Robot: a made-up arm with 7 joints. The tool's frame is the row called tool. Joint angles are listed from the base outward. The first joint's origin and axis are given. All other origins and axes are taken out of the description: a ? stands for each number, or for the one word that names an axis. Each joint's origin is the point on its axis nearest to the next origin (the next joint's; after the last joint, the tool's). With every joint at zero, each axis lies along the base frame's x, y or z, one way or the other. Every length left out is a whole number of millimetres.
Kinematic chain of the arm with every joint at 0, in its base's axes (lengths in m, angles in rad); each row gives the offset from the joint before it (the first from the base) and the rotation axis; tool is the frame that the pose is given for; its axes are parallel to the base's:
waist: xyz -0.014 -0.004 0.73 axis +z
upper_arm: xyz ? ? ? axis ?
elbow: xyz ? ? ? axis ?
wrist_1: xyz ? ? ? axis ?
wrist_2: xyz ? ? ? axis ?
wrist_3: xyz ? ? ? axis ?
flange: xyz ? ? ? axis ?
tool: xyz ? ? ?
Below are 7 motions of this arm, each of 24 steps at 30 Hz.
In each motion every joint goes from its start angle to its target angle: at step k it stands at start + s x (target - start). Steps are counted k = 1, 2, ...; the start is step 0. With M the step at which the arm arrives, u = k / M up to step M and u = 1 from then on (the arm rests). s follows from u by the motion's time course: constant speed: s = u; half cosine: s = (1 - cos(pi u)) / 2; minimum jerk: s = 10 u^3 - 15 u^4 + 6 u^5.
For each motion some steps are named. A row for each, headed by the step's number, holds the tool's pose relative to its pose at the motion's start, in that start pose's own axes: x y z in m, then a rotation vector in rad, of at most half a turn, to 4 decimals.
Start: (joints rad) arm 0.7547 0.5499 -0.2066 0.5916 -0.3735 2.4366 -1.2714
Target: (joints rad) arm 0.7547 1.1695 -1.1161 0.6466 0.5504 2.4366 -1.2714
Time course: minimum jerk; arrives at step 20
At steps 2, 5, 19, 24:
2: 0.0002 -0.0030 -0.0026 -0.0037 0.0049 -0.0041
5: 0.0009 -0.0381 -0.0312 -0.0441 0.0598 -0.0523
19: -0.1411 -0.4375 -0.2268 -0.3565 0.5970 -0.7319
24: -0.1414 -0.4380 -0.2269 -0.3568 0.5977 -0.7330

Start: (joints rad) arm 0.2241 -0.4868 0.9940 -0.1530 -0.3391 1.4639 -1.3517
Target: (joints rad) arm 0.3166 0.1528 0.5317 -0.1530 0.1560 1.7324 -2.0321
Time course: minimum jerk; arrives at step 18
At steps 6, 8, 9, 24:
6: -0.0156 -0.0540 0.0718 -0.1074 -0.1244 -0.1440
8: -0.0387 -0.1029 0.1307 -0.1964 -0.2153 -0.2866
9: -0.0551 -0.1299 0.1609 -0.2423 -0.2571 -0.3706
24: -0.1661 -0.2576 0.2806 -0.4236 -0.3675 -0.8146

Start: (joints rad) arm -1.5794 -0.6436 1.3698 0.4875 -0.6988 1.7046 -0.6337
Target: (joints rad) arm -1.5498 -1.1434 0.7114 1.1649 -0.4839 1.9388 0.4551
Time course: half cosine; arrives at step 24
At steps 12, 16, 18, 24:
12: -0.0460 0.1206 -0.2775 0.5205 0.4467 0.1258
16: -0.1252 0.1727 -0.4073 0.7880 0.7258 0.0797
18: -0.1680 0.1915 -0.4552 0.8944 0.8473 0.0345
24: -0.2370 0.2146 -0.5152 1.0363 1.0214 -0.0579

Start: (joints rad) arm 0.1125 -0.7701 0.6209 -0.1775 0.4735 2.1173 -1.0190
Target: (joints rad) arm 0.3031 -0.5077 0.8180 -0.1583 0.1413 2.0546 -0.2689
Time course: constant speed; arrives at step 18
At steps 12, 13, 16, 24:
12: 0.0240 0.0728 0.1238 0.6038 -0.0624 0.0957
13: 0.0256 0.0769 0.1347 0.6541 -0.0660 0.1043
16: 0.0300 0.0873 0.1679 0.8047 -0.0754 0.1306
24: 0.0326 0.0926 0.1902 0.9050 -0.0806 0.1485

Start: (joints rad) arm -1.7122 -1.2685 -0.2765 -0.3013 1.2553 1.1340 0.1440
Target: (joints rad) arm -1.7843 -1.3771 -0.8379 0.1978 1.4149 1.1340 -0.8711
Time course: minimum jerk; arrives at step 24
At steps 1, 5, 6, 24:
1: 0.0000 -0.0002 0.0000 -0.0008 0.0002 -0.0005
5: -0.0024 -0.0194 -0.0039 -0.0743 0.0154 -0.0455
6: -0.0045 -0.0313 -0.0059 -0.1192 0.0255 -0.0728
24: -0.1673 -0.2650 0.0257 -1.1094 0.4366 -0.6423

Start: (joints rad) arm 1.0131 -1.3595 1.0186 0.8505 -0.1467 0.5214 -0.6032
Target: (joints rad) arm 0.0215 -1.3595 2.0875 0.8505 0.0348 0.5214 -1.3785
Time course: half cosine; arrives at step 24
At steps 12, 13, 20, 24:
12: -0.3288 -0.0080 -0.1008 -0.2919 -0.6991 -0.0051
13: -0.3742 -0.0001 -0.1220 -0.3441 -0.7893 -0.0361
20: -0.6183 0.0978 -0.2778 -0.6896 -1.2479 -0.3347
24: -0.6577 0.1263 -0.3121 -0.7610 -1.3181 -0.4103

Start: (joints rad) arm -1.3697 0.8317 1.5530 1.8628 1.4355 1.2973 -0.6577
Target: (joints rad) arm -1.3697 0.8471 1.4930 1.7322 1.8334 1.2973 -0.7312
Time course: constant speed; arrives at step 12
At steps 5, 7, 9, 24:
5: 0.0072 0.0071 -0.0027 0.1149 -0.0823 0.0573
7: 0.0106 0.0112 -0.0035 0.1601 -0.1146 0.0819
9: 0.0143 0.0159 -0.0041 0.2049 -0.1464 0.1076
24: 0.0202 0.0242 -0.0045 0.2712 -0.1931 0.1479

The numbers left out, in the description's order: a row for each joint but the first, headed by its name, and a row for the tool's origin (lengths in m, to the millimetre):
upper_arm: xyz 0.007 -0.09 0, axis -y
elbow: xyz 0.012 0 0.397, axis +z
wrist_1: xyz 0.053 0.06 0, axis +y
wrist_2: xyz 0.014 0 0.361, axis +z
wrist_3: xyz 0.006 -0.116 0, axis -y
flange: xyz 0.003 0 0.139, axis +x
tool: xyz 0 0.018 -0.016

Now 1 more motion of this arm.
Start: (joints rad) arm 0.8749 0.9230 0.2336 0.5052 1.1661 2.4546 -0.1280
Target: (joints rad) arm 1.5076 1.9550 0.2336 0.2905 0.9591 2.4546 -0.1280
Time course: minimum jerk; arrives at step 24
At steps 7, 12, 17, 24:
7: 0.0318 0.0864 0.0676 0.1618 -0.1059 0.0752
12: 0.0711 0.2239 0.3022 0.4864 -0.4197 0.2377
17: 0.0291 0.2599 0.5932 0.7324 -0.8192 0.3870
24: -0.0224 0.2459 0.7174 0.8106 -1.0161 0.4486

